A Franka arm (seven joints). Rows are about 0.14 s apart.
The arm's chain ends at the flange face. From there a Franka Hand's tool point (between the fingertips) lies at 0.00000 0.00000 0.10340 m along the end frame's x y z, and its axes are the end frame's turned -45 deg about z.
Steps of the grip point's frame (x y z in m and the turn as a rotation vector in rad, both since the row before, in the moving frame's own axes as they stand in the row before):
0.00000 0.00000 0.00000 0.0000 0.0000 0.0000
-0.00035 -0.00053 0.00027 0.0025 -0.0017 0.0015
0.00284 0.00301 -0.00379 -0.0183 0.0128 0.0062
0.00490 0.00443 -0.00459 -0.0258 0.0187 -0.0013
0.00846 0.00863 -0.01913 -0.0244 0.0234 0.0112
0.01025 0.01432 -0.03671 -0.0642 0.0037 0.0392
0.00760 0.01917 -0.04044 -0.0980 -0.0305 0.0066
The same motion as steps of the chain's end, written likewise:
0.00000 0.00000 0.00000 0.0000 0.0000 0.0000
-0.00032 -0.00007 0.00027 0.0006 -0.0030 0.0015
0.00186 -0.00029 -0.00376 -0.0039 0.0220 0.0062
0.00334 -0.00085 -0.00454 -0.0050 0.0315 -0.0013
0.00859 0.00003 -0.01907 -0.0007 0.0338 0.0112
0.01250 -0.00164 -0.03650 -0.0428 0.0480 0.0392
0.01403 -0.00121 -0.03990 -0.0909 0.0477 0.0066

